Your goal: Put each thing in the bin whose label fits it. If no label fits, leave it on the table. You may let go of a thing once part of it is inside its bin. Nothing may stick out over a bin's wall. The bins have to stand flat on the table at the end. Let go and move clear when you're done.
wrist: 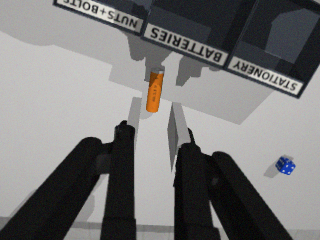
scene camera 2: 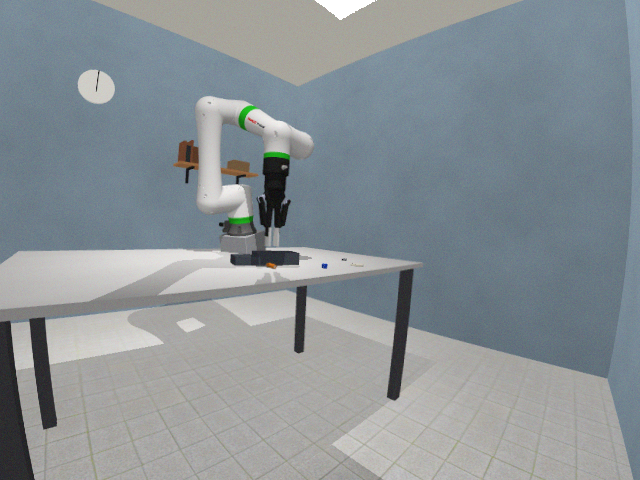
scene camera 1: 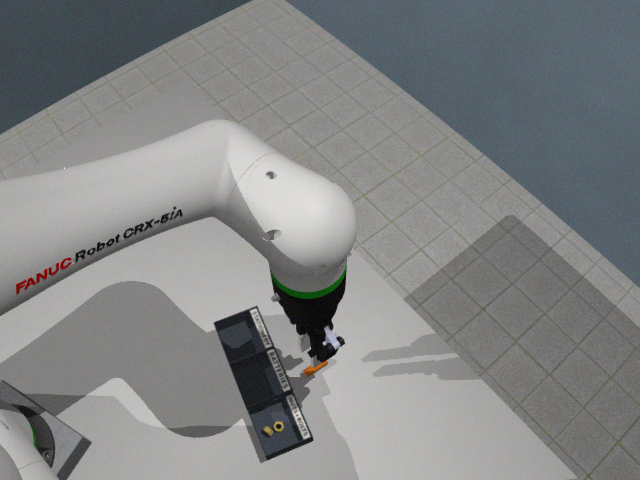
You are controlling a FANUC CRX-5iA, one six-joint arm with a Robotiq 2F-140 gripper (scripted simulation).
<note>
The pictures show: the gripper and a dark three-part bin.
The gripper is seen too in the wrist view and in scene camera 2.
</note>
